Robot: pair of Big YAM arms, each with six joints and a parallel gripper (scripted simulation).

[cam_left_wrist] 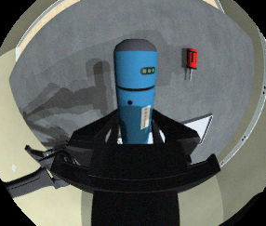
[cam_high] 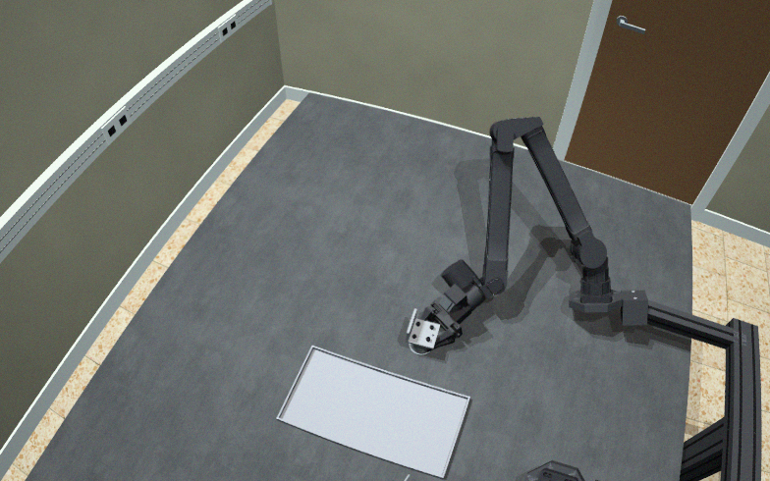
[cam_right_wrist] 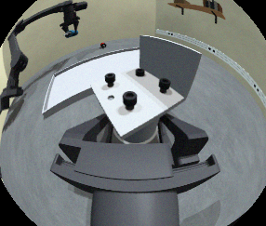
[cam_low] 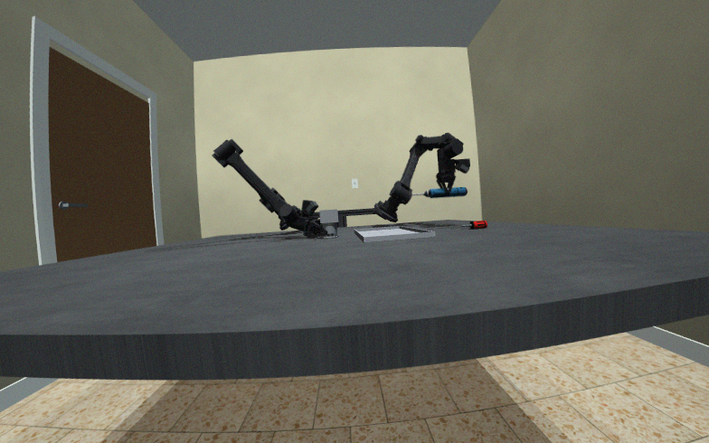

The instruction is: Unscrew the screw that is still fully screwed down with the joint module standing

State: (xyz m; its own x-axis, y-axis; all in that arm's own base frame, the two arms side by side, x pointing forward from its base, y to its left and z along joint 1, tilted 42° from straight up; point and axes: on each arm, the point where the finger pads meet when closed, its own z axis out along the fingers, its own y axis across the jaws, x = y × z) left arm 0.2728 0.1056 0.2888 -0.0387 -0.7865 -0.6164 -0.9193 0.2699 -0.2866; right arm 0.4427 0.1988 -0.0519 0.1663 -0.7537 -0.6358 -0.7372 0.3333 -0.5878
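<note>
Now: the grey bracket 5 cm above my right hand. Also, from my right hand: flat white tray 22 cm to the left, 4 cm ahead, 2 cm below; then red-handled screwdriver 55 cm to the left, 10 cm ahead, 1 cm below.
</note>
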